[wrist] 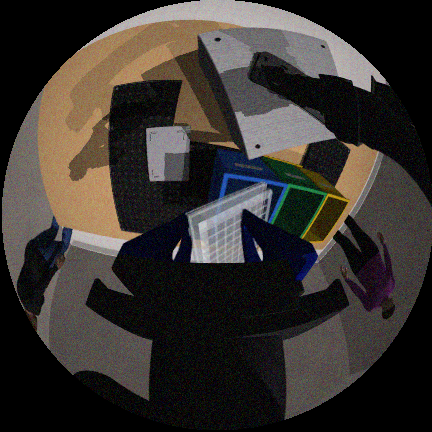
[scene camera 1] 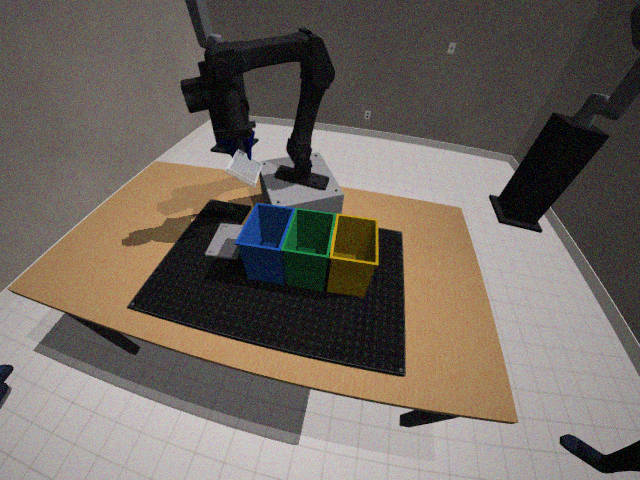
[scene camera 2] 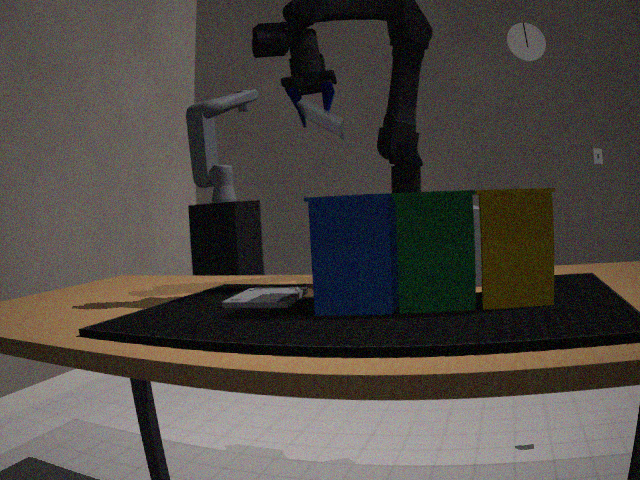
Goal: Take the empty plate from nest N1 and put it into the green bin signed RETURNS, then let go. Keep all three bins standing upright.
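Frame: origin at the arm's base, x right, y ahead, z up, level; metres.
Seen in the pictures: gripper, between the fingertips: (wrist: 216, 214) (scene camera 1: 243, 160) (scene camera 2: 316, 125); arm's base, origin of its link: (wrist: 301, 90) (scene camera 1: 302, 178).
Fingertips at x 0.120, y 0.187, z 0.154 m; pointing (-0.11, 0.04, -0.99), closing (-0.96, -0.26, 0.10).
Note:
Offsets run from my fingertips to a thing's top centre. Level surfaces: height alone.
My gripper (scene camera 1: 242, 150) (scene camera 2: 316, 109) (wrist: 216, 214) is shut on the clear plate (scene camera 1: 244, 167) (scene camera 2: 323, 117) (wrist: 225, 230), which is tilted between the blue fingers. It holds the plate high above the table, behind and to the left of the bins in scene camera 1. The green bin @(dx -0.234, dy +0.086, dz -0.138 m) (scene camera 1: 307, 271) (scene camera 2: 435, 253) (wrist: 300, 207) stands upright in the middle of the row, between the blue bin @(dx -0.104, dy +0.101, dz -0.138 m) (scene camera 1: 264, 263) (scene camera 2: 353, 255) (wrist: 240, 162) and the yellow bin @(dx -0.365, dy +0.073, dz -0.138 m) (scene camera 1: 351, 276) (scene camera 2: 516, 248) (wrist: 327, 217), both upright. The nest @(dx +0.092, dy +0.062, dz -0.303 m) (scene camera 1: 223, 241) (scene camera 2: 263, 298) (wrist: 162, 142) holds no plate. The sign on the green bin is not readable.
The bins and nest stand on a black mat @(dz -0.318 m) (scene camera 1: 268, 320) (scene camera 2: 206, 330) (wrist: 137, 195) on the wooden table @(dz -0.331 m) (scene camera 1: 444, 320) (scene camera 2: 56, 310) (wrist: 57, 150). The grey robot base (scene camera 1: 305, 193) (wrist: 240, 100) is behind the bins. A person (wrist: 375, 275) shows in the wrist view.

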